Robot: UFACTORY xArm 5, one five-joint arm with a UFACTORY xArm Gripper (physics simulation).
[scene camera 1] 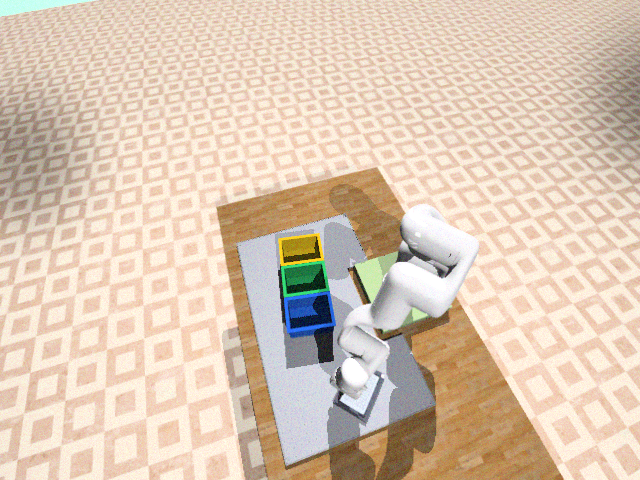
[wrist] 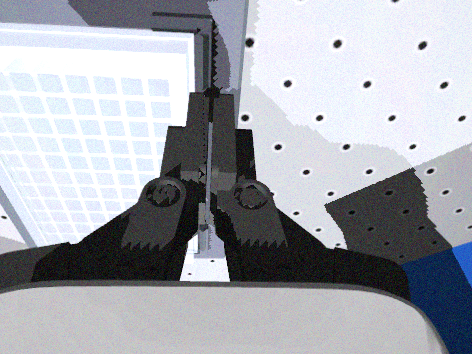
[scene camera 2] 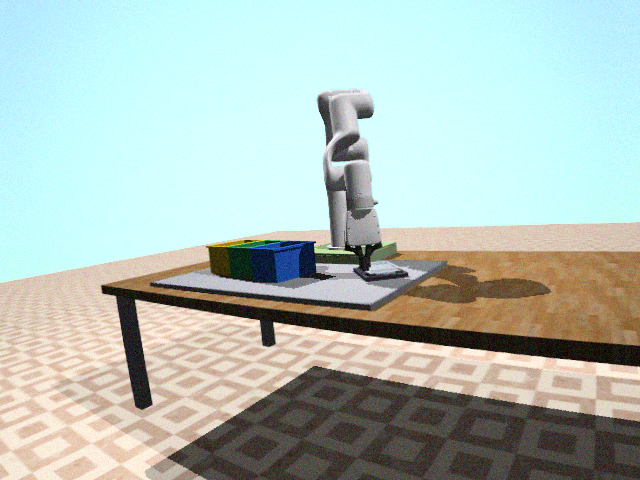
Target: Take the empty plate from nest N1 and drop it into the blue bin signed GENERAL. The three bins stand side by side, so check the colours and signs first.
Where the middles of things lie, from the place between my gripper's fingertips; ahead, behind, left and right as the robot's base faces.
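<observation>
Clear gridded plate (wrist: 93, 104): my gripper is 3 cm to the right of it and 5 cm past it.
</observation>
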